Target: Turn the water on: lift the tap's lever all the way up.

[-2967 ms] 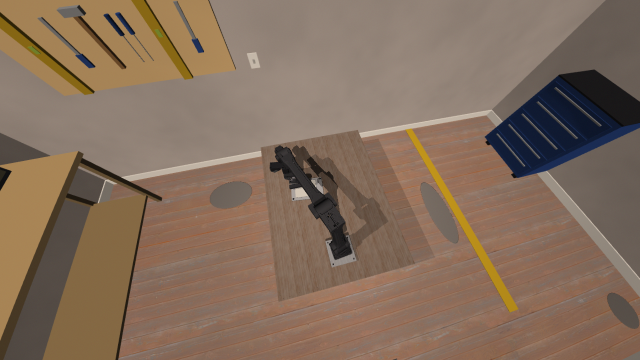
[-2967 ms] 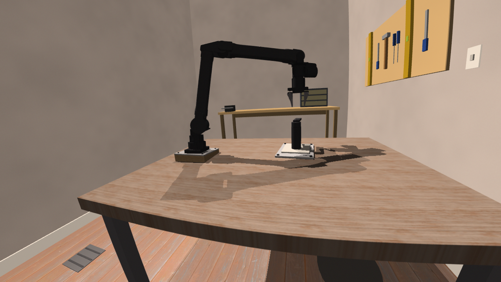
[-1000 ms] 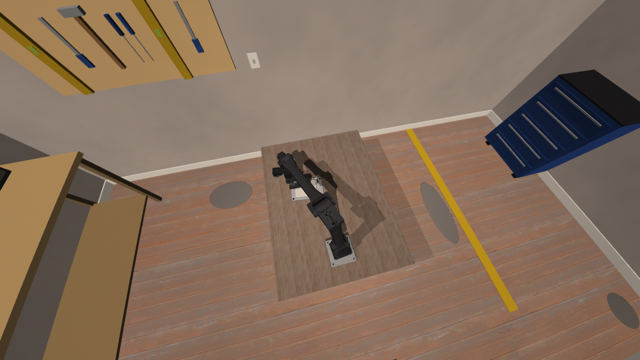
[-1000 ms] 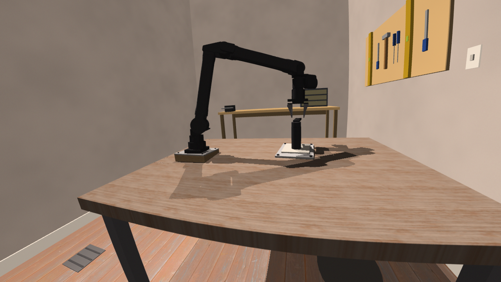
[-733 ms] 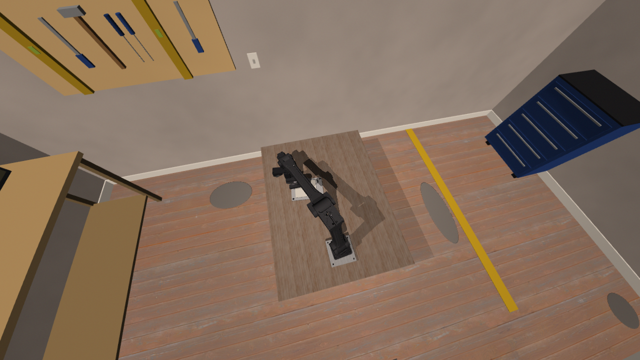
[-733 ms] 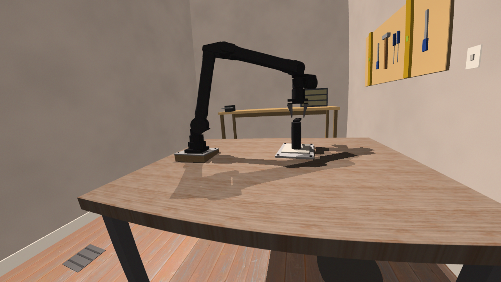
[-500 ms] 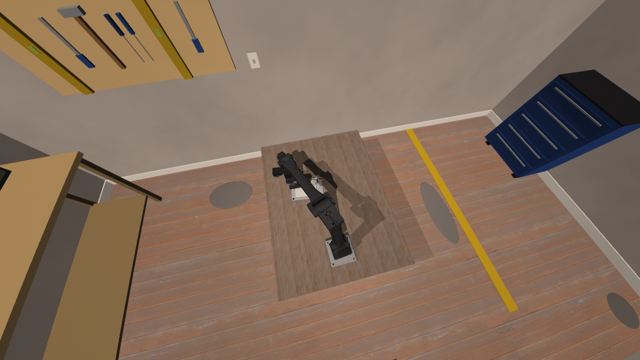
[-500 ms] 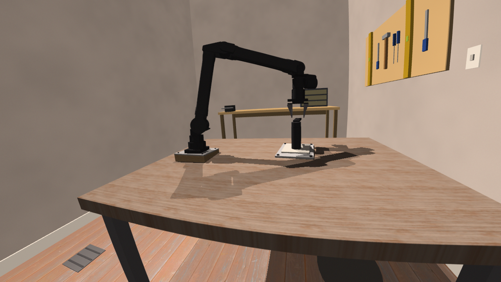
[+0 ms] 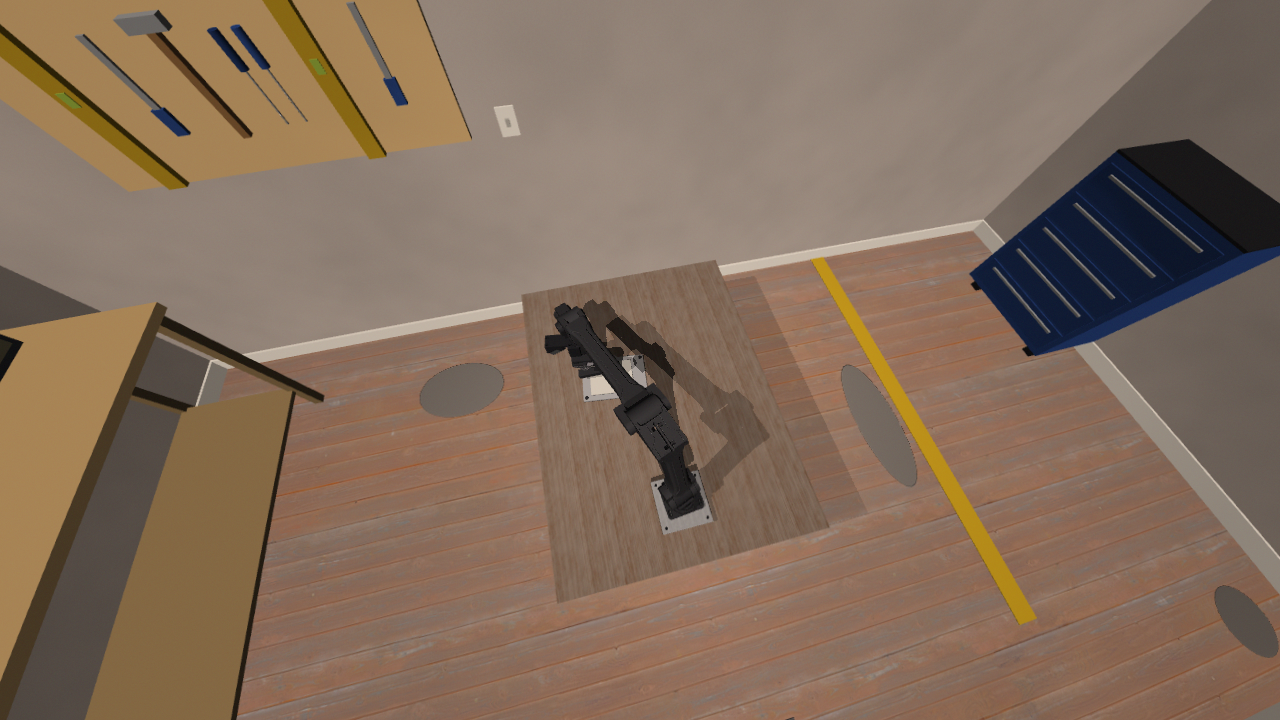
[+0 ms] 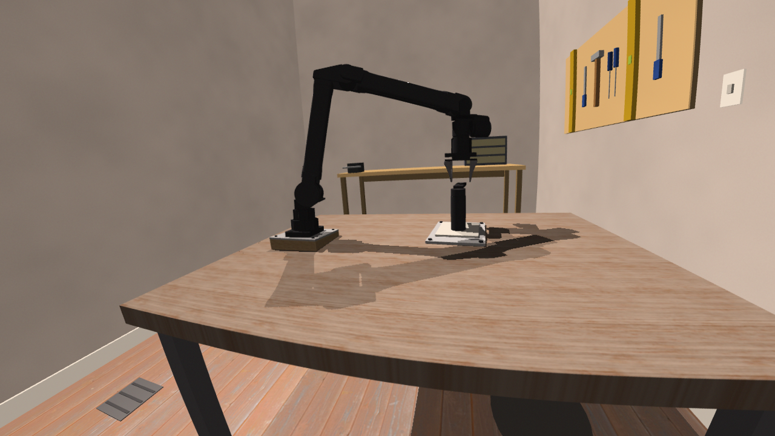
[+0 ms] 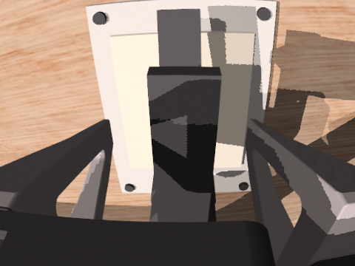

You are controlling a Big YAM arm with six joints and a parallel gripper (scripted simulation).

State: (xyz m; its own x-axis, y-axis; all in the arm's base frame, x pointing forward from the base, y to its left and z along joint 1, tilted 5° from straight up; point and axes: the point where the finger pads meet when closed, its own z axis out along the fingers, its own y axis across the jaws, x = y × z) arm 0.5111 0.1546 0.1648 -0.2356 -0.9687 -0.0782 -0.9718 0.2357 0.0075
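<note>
Right now my hand is 10 mm past the lever, 30 mm to the left of it and 20 mm above it. Also, from my hand: tap (10 mm behind, 60 mm to the right, 70 mm below).
</note>
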